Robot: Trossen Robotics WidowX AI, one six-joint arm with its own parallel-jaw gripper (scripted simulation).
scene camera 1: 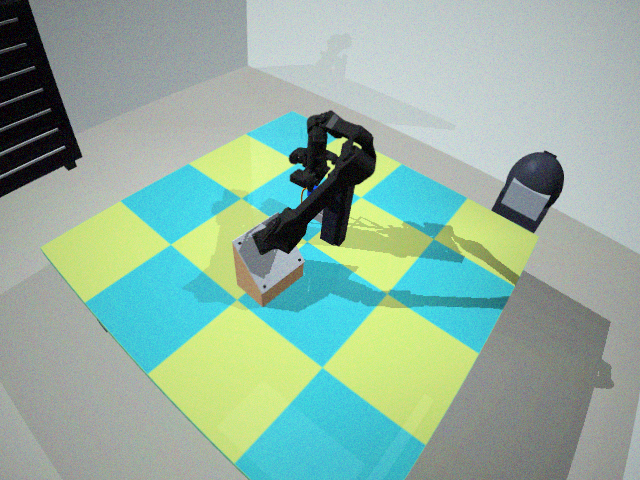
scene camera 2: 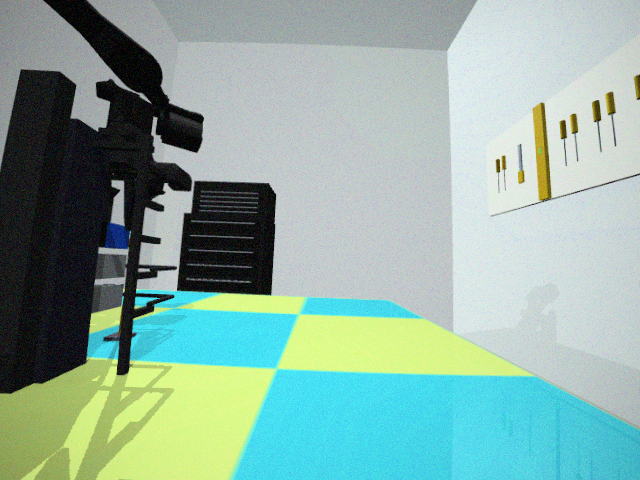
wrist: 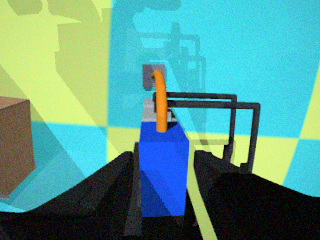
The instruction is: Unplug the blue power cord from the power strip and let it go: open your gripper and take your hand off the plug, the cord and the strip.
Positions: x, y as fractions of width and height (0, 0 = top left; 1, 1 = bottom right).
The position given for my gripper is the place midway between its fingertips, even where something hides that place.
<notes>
In view: my gripper (scene camera 2: 0.18, 0.48).
My gripper shows as well in scene camera 1 (scene camera 1: 0.49, 0.39) and in the wrist view (wrist: 0.51, 0.66).
</notes>
